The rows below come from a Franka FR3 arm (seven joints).
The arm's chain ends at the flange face. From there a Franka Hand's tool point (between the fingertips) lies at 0.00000 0.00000 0.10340 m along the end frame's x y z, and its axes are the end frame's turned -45 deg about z.
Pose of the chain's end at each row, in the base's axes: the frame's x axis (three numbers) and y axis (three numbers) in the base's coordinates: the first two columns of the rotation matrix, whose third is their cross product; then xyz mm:
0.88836, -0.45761, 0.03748, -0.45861, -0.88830, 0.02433, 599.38, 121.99, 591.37
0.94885, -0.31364, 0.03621, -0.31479, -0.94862, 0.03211, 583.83, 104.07, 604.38
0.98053, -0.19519, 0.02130, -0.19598, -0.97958, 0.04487, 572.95, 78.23, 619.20
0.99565, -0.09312, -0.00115, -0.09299, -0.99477, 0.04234, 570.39, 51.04, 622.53
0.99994, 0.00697, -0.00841, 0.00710, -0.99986, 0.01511, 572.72, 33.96, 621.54
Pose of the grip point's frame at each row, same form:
0.95245, 0.30454, 0.00930, 0.30388, -0.95170, 0.04371, 601.67, 117.98, 488.07
0.89353, 0.44900, 0.00290, 0.44835, -0.89255, 0.04831, 586.34, 99.74, 501.10
0.83192, 0.55465, -0.01667, 0.55476, -0.83069, 0.04679, 574.20, 73.25, 515.93
0.76978, 0.63756, -0.03075, 0.63828, -0.76925, 0.02913, 569.86, 46.69, 519.22
0.70204, 0.71194, -0.01663, 0.71208, -0.70208, 0.00474, 571.86, 32.39, 518.16

